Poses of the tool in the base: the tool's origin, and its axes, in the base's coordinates. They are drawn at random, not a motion.
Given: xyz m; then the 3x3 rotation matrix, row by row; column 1 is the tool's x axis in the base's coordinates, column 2 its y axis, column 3 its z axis. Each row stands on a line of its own.
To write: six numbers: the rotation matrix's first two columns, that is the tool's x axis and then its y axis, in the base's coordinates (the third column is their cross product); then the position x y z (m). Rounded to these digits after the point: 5 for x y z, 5 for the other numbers.
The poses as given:
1:
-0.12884, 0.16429, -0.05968
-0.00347, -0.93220, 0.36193
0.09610, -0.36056, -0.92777
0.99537, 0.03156, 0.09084
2:
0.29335, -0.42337, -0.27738
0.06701, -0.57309, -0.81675
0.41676, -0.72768, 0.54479
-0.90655, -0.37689, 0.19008
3:
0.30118, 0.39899, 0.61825
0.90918, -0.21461, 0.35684
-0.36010, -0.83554, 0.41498
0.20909, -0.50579, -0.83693
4:
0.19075, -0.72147, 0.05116
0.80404, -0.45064, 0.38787
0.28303, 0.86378, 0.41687
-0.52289, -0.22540, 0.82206
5:
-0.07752, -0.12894, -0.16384
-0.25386, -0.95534, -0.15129
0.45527, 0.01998, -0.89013
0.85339, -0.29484, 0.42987
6:
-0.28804, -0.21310, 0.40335
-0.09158, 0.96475, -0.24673
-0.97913, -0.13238, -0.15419
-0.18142, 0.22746, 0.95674
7:
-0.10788, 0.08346, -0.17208
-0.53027, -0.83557, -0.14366
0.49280, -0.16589, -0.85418
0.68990, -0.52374, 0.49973
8:
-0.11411, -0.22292, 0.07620
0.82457, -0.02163, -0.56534
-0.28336, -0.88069, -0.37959
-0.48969, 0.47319, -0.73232
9:
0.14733, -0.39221, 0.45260
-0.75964, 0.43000, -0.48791
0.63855, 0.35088, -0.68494
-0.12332, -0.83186, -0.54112
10:
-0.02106, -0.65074, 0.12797
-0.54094, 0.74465, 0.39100
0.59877, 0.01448, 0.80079
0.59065, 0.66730, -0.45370
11:
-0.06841, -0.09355, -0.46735
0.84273, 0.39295, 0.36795
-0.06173, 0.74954, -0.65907
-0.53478, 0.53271, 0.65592
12:
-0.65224, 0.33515, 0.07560
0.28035, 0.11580, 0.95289
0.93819, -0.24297, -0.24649
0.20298, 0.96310, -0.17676
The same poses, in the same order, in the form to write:
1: -0.00347, 0.09610, 0.99537, -0.93220, -0.36056, 0.03156, -0.12884, 0.16429, -0.05968
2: 0.06701, 0.41676, -0.90655, -0.57309, -0.72768, -0.37689, 0.29335, -0.42337, -0.27738
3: 0.90918, -0.36010, 0.20909, -0.21461, -0.83554, -0.50579, 0.30118, 0.39899, 0.61825
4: 0.80404, 0.28303, -0.52289, -0.45064, 0.86378, -0.22540, 0.19075, -0.72147, 0.05116
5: -0.25386, 0.45527, 0.85339, -0.95534, 0.01998, -0.29484, -0.07752, -0.12894, -0.16384
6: -0.09158, -0.97913, -0.18142, 0.96475, -0.13238, 0.22746, -0.28804, -0.21310, 0.40335
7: -0.53027, 0.49280, 0.68990, -0.83557, -0.16589, -0.52374, -0.10788, 0.08346, -0.17208
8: 0.82457, -0.28336, -0.48969, -0.02163, -0.88069, 0.47319, -0.11411, -0.22292, 0.07620
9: -0.75964, 0.63855, -0.12332, 0.43000, 0.35088, -0.83186, 0.14733, -0.39221, 0.45260
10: -0.54094, 0.59877, 0.59065, 0.74465, 0.01448, 0.66730, -0.02106, -0.65074, 0.12797
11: 0.84273, -0.06173, -0.53478, 0.39295, 0.74954, 0.53271, -0.06841, -0.09355, -0.46735
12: 0.28035, 0.93819, 0.20298, 0.11580, -0.24297, 0.96310, -0.65224, 0.33515, 0.07560
